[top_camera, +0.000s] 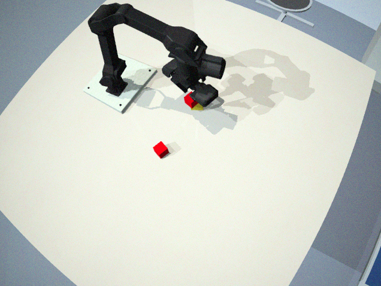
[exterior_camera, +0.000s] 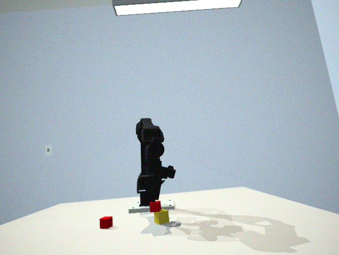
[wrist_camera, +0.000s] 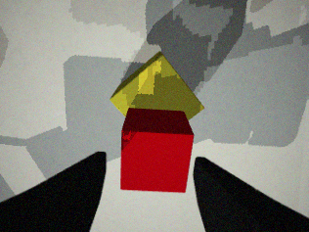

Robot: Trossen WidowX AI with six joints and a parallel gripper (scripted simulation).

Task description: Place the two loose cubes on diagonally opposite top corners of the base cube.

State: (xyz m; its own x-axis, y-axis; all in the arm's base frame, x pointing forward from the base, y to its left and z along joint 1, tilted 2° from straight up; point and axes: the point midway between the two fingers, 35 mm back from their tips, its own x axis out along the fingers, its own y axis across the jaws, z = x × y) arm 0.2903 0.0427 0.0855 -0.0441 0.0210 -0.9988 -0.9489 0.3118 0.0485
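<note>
Now: gripper tip 1 cm short of the yellow base cube, 2 cm to the right of it and 5 cm above it.
</note>
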